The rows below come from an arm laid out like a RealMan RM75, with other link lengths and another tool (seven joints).
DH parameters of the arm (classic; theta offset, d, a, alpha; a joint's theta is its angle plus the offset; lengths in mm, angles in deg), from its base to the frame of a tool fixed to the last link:
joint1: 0 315.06 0 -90
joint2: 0 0 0 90
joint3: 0 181.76 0 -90
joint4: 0 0 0 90
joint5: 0 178.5 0 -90
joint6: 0 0 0 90
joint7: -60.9 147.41 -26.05 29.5
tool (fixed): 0 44.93 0 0
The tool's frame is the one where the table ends.
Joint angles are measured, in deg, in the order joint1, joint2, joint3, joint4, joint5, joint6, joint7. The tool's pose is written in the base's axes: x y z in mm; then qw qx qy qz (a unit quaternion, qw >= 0). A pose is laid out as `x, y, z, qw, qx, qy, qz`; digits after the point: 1 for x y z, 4 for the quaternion.
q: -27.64 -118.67 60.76 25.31 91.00 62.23 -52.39
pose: -233.5, 294.3, 15.8, 0.3350, -0.6816, -0.6400, -0.1162
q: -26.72 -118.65 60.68 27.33 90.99 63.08 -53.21
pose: -231.6, 295.8, 20.9, 0.3355, -0.6816, -0.6383, -0.1240
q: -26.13 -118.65 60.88 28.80 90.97 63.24 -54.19
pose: -230.6, 297.2, 24.2, 0.3368, -0.6799, -0.6388, -0.1273
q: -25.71 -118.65 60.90 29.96 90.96 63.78 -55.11
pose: -228.5, 297.9, 26.8, 0.3346, -0.6793, -0.6398, -0.1316
